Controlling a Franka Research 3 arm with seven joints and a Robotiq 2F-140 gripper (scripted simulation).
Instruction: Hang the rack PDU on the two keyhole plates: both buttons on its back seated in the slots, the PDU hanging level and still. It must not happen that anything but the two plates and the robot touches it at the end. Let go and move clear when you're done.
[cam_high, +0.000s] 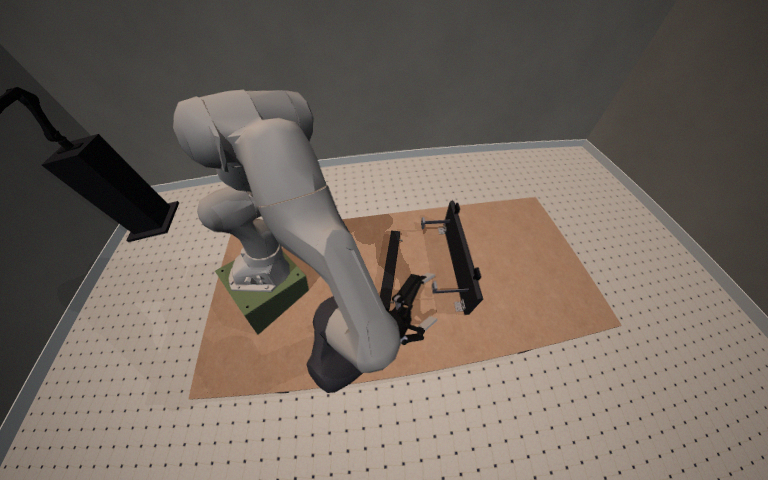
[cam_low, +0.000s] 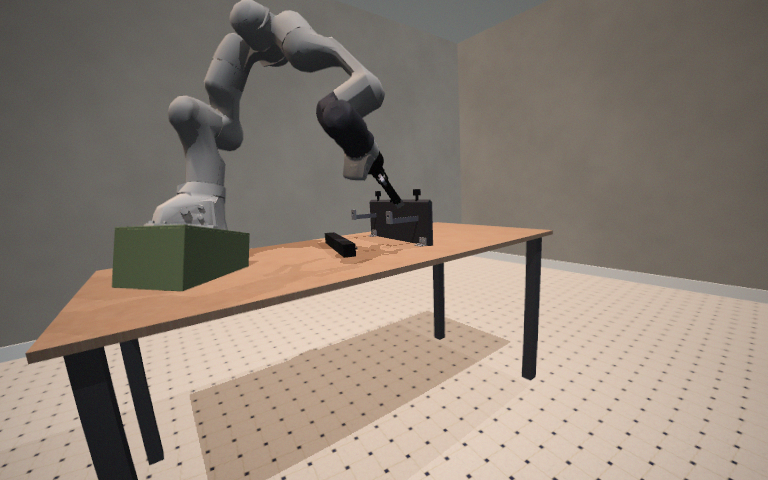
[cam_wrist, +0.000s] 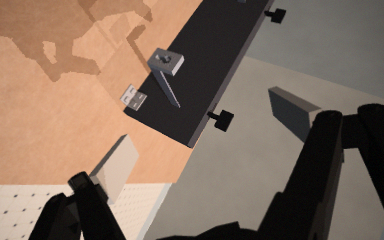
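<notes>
My hand is 50 mm past the rack PDU, 230 mm to the right of it and 200 mm above it. Also, from my hand: black upright panel: 220 mm ahead, 190 mm to the left, 140 mm below.
</notes>
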